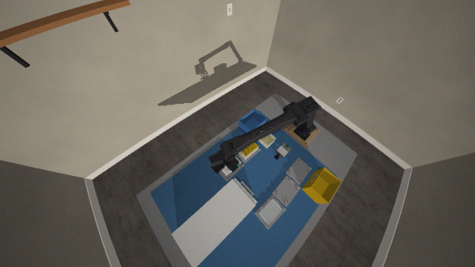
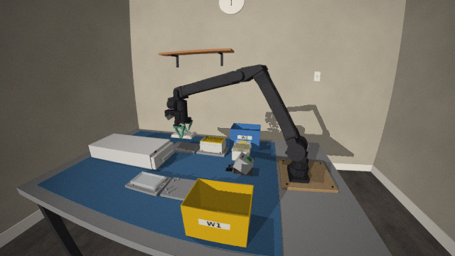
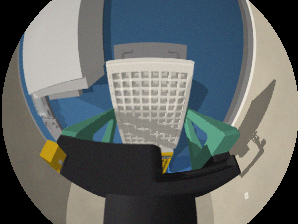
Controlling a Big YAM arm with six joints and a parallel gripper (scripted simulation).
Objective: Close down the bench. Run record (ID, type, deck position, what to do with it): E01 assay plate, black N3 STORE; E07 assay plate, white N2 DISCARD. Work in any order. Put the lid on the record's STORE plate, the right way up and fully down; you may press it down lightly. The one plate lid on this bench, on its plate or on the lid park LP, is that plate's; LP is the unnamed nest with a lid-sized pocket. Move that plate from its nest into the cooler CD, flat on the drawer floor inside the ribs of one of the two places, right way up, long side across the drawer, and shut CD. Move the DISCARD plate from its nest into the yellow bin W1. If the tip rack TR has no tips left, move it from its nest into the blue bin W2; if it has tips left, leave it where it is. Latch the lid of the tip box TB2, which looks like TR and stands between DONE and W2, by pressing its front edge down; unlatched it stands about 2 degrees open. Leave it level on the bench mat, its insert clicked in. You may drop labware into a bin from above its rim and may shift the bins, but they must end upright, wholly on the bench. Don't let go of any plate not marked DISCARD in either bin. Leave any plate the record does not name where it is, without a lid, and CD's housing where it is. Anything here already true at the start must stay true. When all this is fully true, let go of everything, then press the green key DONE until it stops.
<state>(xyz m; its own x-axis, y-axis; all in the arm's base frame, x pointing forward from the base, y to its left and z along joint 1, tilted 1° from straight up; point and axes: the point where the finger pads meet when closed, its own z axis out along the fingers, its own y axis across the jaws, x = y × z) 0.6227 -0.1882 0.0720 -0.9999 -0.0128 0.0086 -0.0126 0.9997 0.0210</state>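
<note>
Right now the yellow bin W1 is 350 mm behind my hand, 510 mm to the left of it and 50 mm below it. Round my hand: grey plate lid: 110 mm ahead, 180 mm to the left, 60 mm below; then tip rack TR: 180 mm behind, 10 mm to the right, 40 mm below; then white plate: right at my hand.
</note>
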